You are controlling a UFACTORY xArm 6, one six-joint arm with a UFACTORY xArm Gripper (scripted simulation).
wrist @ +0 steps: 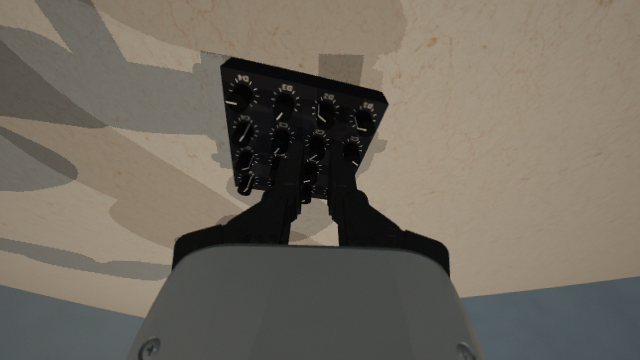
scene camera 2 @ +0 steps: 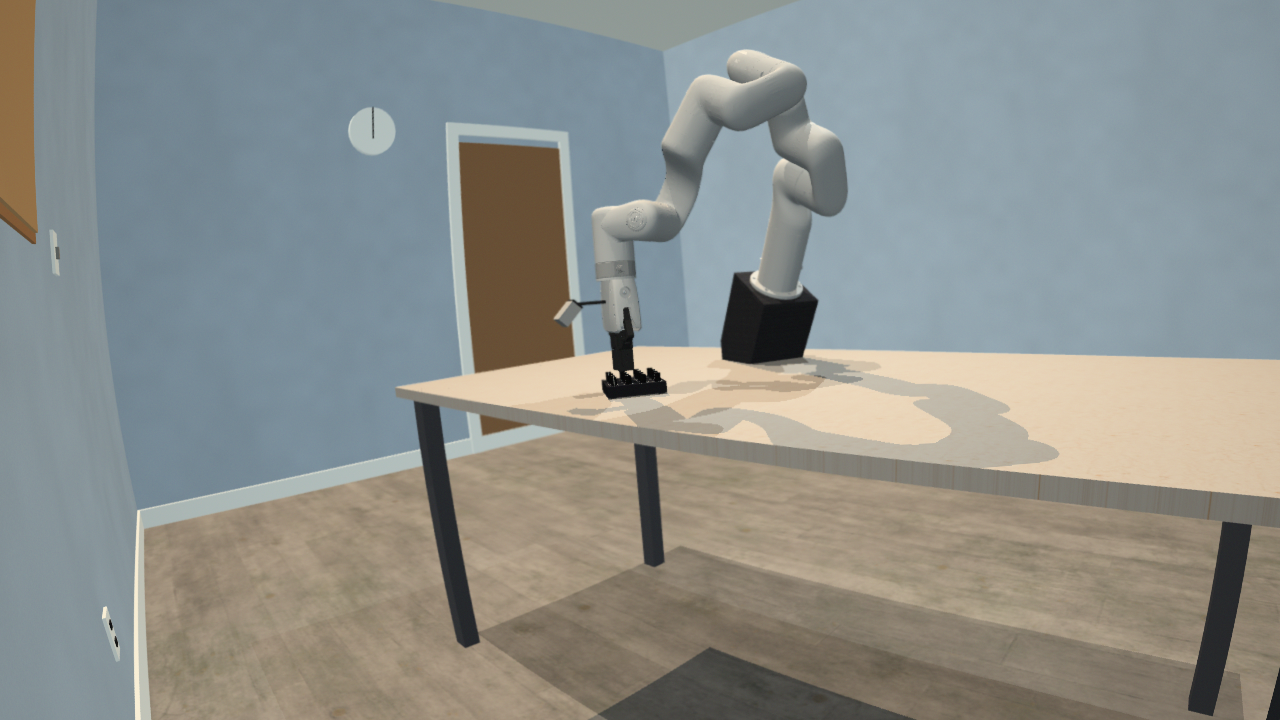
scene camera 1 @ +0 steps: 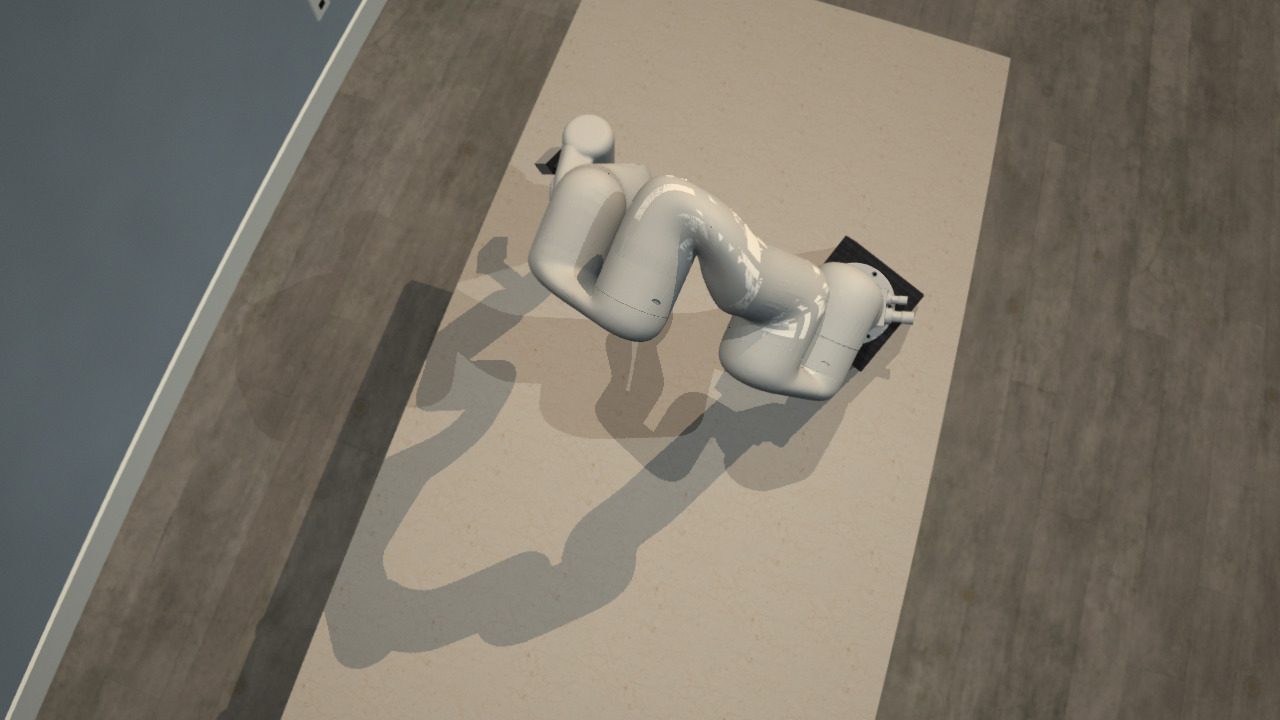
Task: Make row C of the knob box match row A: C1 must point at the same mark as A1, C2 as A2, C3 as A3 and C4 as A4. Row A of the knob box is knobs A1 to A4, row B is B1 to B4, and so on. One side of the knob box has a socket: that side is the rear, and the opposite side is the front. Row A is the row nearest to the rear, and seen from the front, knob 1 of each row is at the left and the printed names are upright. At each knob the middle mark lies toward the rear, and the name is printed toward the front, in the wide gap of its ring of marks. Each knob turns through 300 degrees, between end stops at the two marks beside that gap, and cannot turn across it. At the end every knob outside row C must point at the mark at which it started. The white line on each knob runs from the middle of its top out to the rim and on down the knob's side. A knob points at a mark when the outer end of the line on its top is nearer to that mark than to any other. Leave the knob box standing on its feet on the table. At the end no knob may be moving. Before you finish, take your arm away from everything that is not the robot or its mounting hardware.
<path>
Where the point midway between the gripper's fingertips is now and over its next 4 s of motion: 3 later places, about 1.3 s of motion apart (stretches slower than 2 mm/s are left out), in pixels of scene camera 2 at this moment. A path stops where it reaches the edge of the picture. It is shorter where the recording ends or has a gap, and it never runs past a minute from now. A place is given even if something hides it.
My gripper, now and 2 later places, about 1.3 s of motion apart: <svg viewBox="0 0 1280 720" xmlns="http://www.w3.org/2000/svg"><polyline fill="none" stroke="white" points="623,370 624,376 620,335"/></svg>
</path>
